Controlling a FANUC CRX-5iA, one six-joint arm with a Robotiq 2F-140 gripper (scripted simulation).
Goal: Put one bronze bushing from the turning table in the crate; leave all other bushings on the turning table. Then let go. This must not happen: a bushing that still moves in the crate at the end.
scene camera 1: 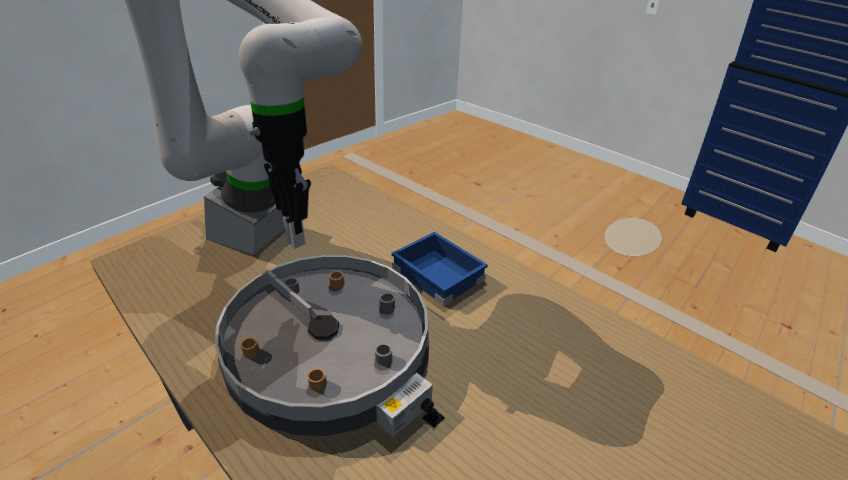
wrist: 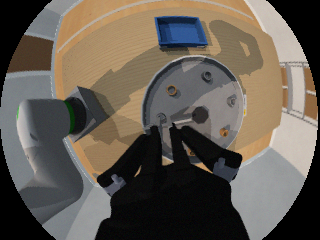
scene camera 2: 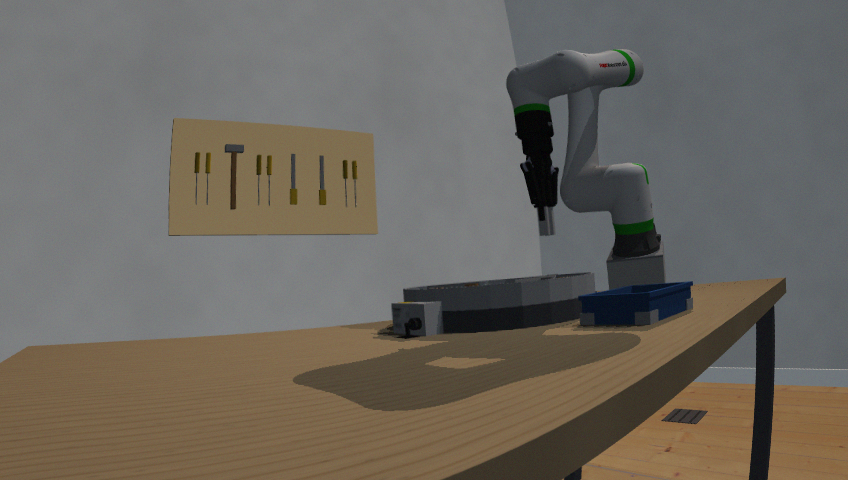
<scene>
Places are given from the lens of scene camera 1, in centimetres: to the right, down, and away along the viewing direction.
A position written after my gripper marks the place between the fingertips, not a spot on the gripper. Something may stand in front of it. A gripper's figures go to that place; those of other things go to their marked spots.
my gripper [scene camera 1: 296,243]: -27, 1, 96
blue crate [scene camera 1: 443,270]: 5, 8, 118
grey turning table [scene camera 1: 347,324]: -16, 17, 94
The marked spots on the blue crate and the grey turning table are 33 cm apart.
</scene>
